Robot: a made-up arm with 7 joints. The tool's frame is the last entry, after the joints.
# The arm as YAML. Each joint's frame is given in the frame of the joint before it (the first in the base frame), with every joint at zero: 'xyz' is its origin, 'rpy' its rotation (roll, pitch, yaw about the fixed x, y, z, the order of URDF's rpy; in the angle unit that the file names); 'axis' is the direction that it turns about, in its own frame. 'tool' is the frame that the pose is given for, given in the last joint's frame.
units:
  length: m
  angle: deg
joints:
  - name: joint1
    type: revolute
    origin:
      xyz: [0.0, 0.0, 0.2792]
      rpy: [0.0, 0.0, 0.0]
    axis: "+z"
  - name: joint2
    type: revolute
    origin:
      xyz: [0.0, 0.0, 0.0]
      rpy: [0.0, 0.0, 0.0]
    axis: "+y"
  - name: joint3
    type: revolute
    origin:
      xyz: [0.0, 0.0, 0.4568]
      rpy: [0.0, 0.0, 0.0]
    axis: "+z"
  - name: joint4
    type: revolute
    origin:
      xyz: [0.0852, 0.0, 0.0]
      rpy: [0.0, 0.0, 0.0]
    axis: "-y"
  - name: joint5
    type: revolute
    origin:
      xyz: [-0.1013, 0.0, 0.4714]
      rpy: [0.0, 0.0, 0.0]
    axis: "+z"
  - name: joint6
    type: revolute
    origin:
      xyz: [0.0, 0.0, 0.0]
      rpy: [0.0, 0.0, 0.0]
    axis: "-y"
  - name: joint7
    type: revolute
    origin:
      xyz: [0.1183, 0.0, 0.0]
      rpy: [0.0, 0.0, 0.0]
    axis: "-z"
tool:
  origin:
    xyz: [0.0, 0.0, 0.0]
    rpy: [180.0, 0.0, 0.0]
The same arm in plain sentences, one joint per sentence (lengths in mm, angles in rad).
The arm has seven revolute joints in a row. What follows holds with every joint at zero, and every direction is one of the base frame's. Joint 1 sits 279.2 mm along +z from the base frame's origin and turns about +z. Joint 2 sits at the same point as joint 1 and turns about +y. Joint 3 sits 456.8 mm along +z from joint 2 and turns about +z. Joint 4 sits 85.2 mm along +x from joint 3 and turns about -y. Joint 5 sits 101.3 mm along -x and 471.4 mm along +z from joint 4 and turns about +z. Joint 6 sits at the same point as joint 5 and turns about -y. Joint 7 sits 118.3 mm along +x from joint 6 and turns about -z. The tool frame, which is the frame that the pose is given for, sits at the same point as joint 7; its axes are the base frame's turned by roll 3.1416, pitch 0.0000 and yaw 0.0000 rad (as in URDF: about the fixed x, then y, then z).
